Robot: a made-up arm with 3 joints.
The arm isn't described. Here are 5 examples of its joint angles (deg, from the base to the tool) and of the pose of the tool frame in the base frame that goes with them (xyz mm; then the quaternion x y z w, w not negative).
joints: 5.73 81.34 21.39
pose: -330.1 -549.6 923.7 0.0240 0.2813 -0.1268 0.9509
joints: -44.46 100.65 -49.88
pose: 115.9 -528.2 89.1 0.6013 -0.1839 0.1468 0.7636
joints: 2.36 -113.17 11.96
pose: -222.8 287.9 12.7 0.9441 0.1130 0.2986 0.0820
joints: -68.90 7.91 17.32
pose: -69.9 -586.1 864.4 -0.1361 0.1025 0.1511 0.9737
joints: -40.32 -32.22 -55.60
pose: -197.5 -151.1 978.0 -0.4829 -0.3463 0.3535 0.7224
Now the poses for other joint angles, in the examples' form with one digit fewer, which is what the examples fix.
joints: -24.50 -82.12 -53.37
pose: -286 333 677 -0.866 -0.166 0.287 0.374
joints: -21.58 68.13 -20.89
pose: -120 -688 656 0.135 -0.044 0.108 0.984
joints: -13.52 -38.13 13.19
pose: -363 349 835 -0.733 0.007 -0.258 0.630
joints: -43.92 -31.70 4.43
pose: -378 -50 973 -0.547 -0.072 -0.045 0.833
